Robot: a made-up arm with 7 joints.
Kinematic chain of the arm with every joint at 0, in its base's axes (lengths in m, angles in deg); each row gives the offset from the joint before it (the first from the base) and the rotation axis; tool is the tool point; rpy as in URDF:
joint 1: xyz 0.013 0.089 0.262 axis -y
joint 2: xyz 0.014 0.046 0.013 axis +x
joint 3: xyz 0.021 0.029 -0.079 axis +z
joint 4: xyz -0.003 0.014 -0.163 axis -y
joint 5: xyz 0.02 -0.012 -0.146 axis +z
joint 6: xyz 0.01 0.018 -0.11 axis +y
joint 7: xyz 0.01 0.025 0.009 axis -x
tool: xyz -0.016 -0.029 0.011 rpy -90 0 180
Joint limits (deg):
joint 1: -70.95..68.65
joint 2: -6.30..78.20
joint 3: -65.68..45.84
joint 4: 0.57..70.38
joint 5: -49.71..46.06
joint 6: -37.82..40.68
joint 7: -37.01..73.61
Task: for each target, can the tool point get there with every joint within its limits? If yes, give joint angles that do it. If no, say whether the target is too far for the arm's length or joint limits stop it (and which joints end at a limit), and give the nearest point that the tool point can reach.
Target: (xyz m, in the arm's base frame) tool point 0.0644 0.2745 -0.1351
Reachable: yes | joints -16.10 39.10 -56.35 51.47 30.28 3.92 -24.76
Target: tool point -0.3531 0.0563 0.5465
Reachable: no: joint limits stop it (at a limit: joint 1, joint 2, joint 3, joint 4, joint 5, joint 7) | nearest point -0.4107 0.1225 0.1139 | short by 0.441 m
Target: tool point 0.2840 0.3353 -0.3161
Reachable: no: too far | nearest point 0.2134 0.2841 -0.1654 | short by 0.174 m
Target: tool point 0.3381 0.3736 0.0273
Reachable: yes | joints 37.52 18.85 32.91 23.98 34.82 -9.59 1.89
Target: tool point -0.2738 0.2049 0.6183
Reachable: no: joint limits stop it (at a limit: joint 1, joint 2, joint 3, joint 4, joint 6, joint 7) | nearest point -0.0746 0.4202 0.4917 | short by 0.320 m
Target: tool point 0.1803 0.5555 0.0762
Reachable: yes | joints 18.93 54.48 3.43 9.83 -4.74 -2.03 -24.68
